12 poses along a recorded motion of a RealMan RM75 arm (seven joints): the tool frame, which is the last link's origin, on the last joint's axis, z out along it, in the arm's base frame.
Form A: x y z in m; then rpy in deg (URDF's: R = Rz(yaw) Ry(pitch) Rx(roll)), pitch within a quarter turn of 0, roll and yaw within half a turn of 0.
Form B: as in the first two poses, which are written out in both.
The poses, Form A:
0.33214, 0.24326, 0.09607, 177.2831, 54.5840, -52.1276
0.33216, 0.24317, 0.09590, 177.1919, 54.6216, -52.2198
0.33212, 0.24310, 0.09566, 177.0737, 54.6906, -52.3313
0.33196, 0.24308, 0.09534, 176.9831, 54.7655, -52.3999
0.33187, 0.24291, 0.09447, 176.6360, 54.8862, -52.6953
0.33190, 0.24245, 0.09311, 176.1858, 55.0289, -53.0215
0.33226, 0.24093, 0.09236, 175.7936, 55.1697, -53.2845
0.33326, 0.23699, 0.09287, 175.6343, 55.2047, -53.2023
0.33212, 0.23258, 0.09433, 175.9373, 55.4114, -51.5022
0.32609, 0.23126, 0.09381, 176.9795, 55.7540, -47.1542
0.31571, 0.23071, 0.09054, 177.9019, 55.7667, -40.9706
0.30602, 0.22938, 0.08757, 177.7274, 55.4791, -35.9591
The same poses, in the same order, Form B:
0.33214, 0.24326, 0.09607, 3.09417, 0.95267, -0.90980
0.33216, 0.24317, 0.09590, 3.09258, 0.95333, -0.91141
0.33212, 0.24310, 0.09566, 3.09052, 0.95453, -0.91335
0.33196, 0.24308, 0.09534, 3.08894, 0.95584, -0.91455
0.33187, 0.24291, 0.09447, 3.08288, 0.95794, -0.91971
0.33190, 0.24245, 0.09311, 3.07502, 0.96044, -0.92540
0.33226, 0.24093, 0.09236, 3.06818, 0.96289, -0.92999
0.33326, 0.23699, 0.09287, 3.06540, 0.96350, -0.92856
0.33212, 0.23258, 0.09433, 3.07069, 0.96711, -0.89888
0.32609, 0.23126, 0.09381, 3.08887, 0.97309, -0.82300
0.31571, 0.23071, 0.09054, 3.10497, 0.97331, -0.71507
0.30602, 0.22938, 0.08757, 3.10193, 0.96829, -0.62760

